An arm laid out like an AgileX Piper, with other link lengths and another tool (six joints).
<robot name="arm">
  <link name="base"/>
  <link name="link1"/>
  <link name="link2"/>
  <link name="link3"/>
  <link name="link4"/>
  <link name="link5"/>
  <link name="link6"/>
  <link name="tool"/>
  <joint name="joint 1" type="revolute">
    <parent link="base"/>
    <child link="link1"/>
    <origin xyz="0 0 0.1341"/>
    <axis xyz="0 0 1"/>
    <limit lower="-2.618" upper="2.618"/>
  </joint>
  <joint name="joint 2" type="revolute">
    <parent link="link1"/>
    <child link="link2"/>
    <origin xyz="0 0 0" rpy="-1.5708 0 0"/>
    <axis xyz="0 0 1"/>
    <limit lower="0" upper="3.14"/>
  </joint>
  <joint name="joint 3" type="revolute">
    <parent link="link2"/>
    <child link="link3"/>
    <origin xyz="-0.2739 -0.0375 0"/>
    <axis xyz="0 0 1"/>
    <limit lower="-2.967" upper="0"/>
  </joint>
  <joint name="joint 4" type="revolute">
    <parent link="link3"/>
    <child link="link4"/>
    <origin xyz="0.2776 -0.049 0" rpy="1.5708 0 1.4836"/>
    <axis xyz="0 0 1"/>
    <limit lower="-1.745" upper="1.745"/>
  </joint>
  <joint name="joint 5" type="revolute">
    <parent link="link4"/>
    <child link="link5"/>
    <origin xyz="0 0 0" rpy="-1.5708 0 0"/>
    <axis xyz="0 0 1"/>
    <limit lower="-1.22" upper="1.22"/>
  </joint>
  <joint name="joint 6" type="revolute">
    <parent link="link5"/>
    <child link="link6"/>
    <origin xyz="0 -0.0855 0" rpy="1.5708 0 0"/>
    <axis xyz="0 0 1"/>
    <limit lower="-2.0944" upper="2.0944"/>
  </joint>
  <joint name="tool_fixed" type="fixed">
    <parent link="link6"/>
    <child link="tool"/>
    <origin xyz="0.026 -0.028 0.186" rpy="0 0.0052 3.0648"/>
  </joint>
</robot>
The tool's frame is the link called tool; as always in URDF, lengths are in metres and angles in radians.
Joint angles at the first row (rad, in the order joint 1, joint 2, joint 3, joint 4, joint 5, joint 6):
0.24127, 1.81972, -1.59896, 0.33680, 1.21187, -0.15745
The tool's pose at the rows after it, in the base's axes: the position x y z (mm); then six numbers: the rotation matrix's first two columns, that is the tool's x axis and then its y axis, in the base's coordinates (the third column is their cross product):
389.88 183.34 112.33 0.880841 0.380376 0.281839 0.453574 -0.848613 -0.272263
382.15 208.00 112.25 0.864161 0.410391 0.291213 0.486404 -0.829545 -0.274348
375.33 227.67 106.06 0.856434 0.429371 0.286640 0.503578 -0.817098 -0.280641
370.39 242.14 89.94 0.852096 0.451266 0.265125 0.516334 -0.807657 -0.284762
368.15 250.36 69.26 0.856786 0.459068 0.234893 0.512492 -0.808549 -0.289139
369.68 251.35 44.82 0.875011 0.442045 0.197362 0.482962 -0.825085 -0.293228
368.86 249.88 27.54 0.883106 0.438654 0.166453 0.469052 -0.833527 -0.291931
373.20 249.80 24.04 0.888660 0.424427 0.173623 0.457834 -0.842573 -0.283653
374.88 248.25 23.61 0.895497 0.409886 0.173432 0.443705 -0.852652 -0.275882
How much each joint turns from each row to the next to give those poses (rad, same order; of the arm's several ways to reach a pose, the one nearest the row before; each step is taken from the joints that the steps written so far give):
0.06659, 0.00000, 0.00000, 0.00000, -0.00536, 0.00778
0.06020, 0.00184, 0.00000, 0.00000, -0.01824, 0.01913
0.04689, 0.01622, -0.00001, 0.00188, -0.01792, 0.01910
0.03511, 0.03866, 0.00000, 0.00103, -0.01915, 0.00614
0.01941, 0.04855, 0.00000, 0.00103, -0.02078, 0.00759
0.00124, 0.05656, -0.00002, -0.00009, -0.02495, 0.01814
-0.00001, 0.03896, 0.00004, -0.00303, -0.00975, 0.00553
0.00118, 0.00675, 0.00106, -0.00925, -0.02059, 0.01567
0.00087, 0.00002, -0.00002, -0.01193, -0.00597, 0.02205

